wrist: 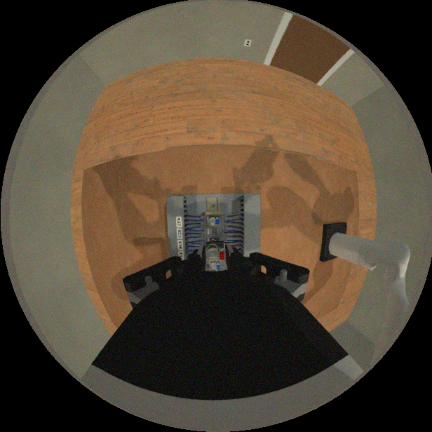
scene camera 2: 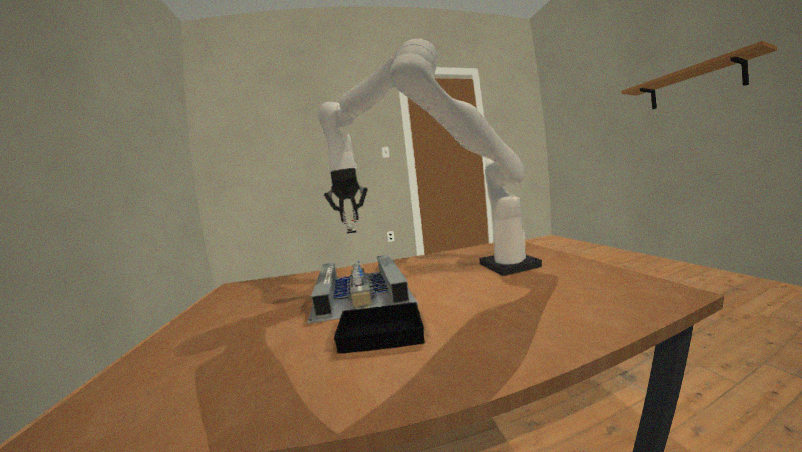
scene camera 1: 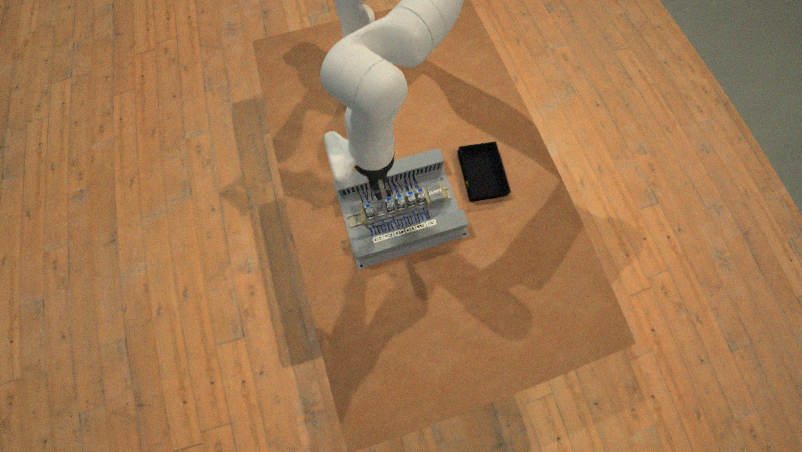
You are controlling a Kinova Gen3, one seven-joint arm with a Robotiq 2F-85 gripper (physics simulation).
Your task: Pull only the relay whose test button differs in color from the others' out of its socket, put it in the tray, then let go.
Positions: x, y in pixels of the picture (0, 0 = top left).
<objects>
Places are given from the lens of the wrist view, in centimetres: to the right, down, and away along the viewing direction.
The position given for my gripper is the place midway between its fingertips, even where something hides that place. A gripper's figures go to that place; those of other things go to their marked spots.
my gripper (wrist: 215, 251): 0, 5, 16
grey panel (wrist: 196, 203): -6, -3, 35
</objects>
